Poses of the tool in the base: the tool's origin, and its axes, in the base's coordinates. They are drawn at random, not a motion.
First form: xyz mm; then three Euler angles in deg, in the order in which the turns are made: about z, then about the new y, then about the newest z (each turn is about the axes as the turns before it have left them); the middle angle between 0 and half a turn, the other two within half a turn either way.
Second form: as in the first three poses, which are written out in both.
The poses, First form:
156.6, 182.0, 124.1, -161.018, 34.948, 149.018
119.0, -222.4, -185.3, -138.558, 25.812, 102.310
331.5, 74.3, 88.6, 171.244, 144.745, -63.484
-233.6, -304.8, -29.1, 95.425, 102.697, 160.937
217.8, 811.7, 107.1, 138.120, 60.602, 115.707
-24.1, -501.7, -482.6, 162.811, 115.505, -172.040
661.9, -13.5, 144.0, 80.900, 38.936, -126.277
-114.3, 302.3, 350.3, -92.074, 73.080, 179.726
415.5, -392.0, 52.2, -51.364, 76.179, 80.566
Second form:
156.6, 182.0, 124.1, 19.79, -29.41, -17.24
119.0, -222.4, -185.3, 25.29, -5.33, -37.44
331.5, 74.3, 88.6, -147.69, 14.93, 59.08
-233.6, -304.8, -29.1, 124.60, -67.23, 152.97
217.8, 811.7, 107.1, 57.98, -22.20, -118.58
-24.1, -501.7, -482.6, -163.81, -63.36, 144.82
661.9, -13.5, 144.0, -33.08, -21.83, -38.82
-114.3, 302.3, 350.3, 0.90, -73.08, 86.98
415.5, -392.0, 52.2, 76.00, 9.16, 36.36

